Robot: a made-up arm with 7 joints. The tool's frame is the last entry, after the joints. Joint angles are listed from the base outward. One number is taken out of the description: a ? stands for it. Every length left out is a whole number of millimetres.
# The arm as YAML. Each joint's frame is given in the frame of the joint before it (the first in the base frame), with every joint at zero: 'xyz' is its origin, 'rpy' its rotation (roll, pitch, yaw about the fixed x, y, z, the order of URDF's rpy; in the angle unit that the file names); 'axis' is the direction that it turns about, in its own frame. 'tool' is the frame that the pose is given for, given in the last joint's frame.
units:
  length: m
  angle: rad
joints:
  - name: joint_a
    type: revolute
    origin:
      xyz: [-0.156, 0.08, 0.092]
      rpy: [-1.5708, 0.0, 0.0]
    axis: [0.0, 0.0, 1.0]
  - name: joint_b
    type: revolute
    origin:
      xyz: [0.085, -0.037, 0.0]
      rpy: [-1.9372, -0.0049, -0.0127]
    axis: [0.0, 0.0, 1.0]
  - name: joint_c
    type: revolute
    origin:
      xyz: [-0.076, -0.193, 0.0]
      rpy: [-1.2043, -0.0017, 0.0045]
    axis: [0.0, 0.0, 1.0]
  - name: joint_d
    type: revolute
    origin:
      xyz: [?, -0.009, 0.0]
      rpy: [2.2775, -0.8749, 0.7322]
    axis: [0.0, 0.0, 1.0]
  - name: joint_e
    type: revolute
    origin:
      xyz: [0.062, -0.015, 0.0]
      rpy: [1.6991, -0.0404, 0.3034]
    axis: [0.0, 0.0, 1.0]
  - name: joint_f
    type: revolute
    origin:
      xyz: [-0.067, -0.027, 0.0]
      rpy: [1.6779, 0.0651, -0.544]
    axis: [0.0, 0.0, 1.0]
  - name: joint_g
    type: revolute
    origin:
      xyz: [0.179, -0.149, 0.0]
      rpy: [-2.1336, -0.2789, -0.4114]
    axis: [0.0, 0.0, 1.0]
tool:
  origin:
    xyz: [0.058, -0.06, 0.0]
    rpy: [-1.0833, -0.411, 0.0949]
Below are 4 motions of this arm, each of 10 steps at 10 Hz.
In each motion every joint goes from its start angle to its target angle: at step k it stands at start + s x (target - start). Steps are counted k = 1, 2, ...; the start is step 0. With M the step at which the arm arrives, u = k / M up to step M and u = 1 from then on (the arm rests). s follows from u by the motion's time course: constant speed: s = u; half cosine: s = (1 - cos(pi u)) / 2; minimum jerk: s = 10 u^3 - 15 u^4 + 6 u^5.
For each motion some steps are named. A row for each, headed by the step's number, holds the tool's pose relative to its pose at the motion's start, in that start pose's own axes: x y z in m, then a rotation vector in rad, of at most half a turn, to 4 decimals.
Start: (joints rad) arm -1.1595 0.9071 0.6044 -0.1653 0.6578 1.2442 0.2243
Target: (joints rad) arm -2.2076 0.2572 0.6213 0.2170 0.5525 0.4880 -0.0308
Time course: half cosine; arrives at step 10
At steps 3, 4, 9, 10:
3: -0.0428 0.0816 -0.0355 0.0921 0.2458 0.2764
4: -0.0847 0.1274 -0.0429 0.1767 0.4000 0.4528
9: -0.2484 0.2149 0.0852 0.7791 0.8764 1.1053
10: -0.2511 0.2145 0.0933 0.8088 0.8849 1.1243

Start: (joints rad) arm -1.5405 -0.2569 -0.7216 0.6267 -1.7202 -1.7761 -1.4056
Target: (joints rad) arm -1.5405 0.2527 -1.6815 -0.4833 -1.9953 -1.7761 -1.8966
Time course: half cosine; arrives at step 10
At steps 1, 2, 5, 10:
1: -0.0032 -0.0010 0.0006 0.0146 0.0001 -0.0005
2: -0.0122 -0.0038 0.0017 0.0561 0.0019 -0.0039
5: -0.0562 -0.0140 -0.0090 0.2549 0.0466 -0.0808
10: -0.1027 0.0082 -0.0473 0.3622 0.1567 -0.2945

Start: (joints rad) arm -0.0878 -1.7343 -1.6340 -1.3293 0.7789 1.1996 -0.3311
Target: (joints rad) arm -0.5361 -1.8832 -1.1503 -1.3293 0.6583 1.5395 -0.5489
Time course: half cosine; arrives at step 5
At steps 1, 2, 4, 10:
1: 0.0037 -0.0158 -0.0013 -0.0613 0.0116 -0.0615
2: 0.0101 -0.0599 0.0041 -0.2078 0.0277 -0.2334
4: 0.0008 -0.1579 0.0579 -0.4470 -0.0041 -0.6629
10: -0.0047 -0.1730 0.0715 -0.4737 -0.0179 -0.7408

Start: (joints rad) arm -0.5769 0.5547 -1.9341 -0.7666 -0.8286 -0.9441 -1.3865
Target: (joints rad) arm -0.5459 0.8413 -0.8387 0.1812 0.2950 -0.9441 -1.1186
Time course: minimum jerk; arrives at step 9
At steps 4, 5, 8, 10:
4: -0.0126 0.0129 -0.0350 -0.2392 -0.3700 0.1503
5: -0.0294 0.0161 -0.0502 -0.3132 -0.6373 0.2609
8: -0.0820 0.0086 -0.0691 -0.2835 -1.2271 0.5005
10: -0.0840 0.0079 -0.0695 -0.2785 -1.2459 0.5078

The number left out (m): -0.024
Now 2 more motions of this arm.
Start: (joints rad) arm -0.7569 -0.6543 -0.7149 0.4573 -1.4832 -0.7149 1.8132
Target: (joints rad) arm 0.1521 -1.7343 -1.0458 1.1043 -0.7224 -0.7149 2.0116
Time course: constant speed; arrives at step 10
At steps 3, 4, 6, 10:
3: 0.0213 -0.1995 0.0628 -0.4910 0.1925 0.4164
4: 0.0431 -0.2530 0.1043 -0.6463 0.2724 0.5400
6: 0.1068 -0.3272 0.2053 -0.9450 0.4458 0.7604
10: 0.2842 -0.3227 0.4052 -1.4936 0.7976 1.0906

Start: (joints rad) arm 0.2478 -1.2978 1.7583 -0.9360 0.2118 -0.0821 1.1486
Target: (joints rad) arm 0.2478 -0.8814 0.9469 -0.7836 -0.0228 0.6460 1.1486
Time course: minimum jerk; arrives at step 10
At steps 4, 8, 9, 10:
4: 0.0002 -0.0491 0.0309 -0.2720 -0.0189 0.0387
8: 0.0164 -0.1124 0.1522 -0.8736 -0.0802 0.1206
9: 0.0185 -0.1137 0.1649 -0.9243 -0.0872 0.1281
10: 0.0189 -0.1139 0.1671 -0.9331 -0.0885 0.1295

